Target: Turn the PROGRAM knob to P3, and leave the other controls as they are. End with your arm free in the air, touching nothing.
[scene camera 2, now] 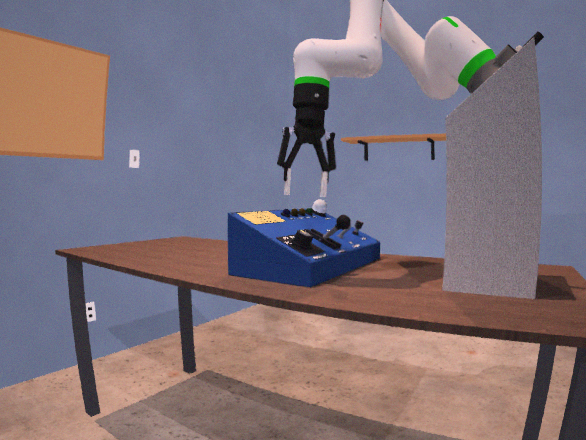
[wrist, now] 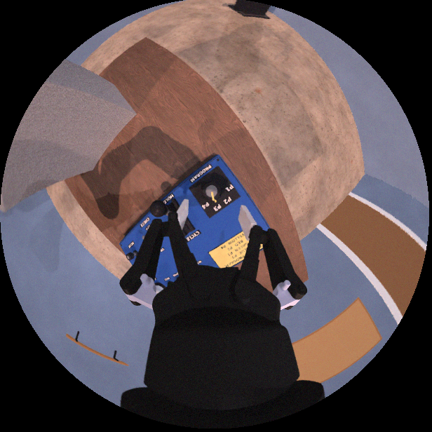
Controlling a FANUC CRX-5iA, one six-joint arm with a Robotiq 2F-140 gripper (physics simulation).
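Gripper in scene camera 2 and wrist view. Gripper [wrist: 137,283] and [scene camera 2: 330,135]: same spot. Blue control box [wrist: 212,231] and [scene camera 2: 288,228]: same spot again.
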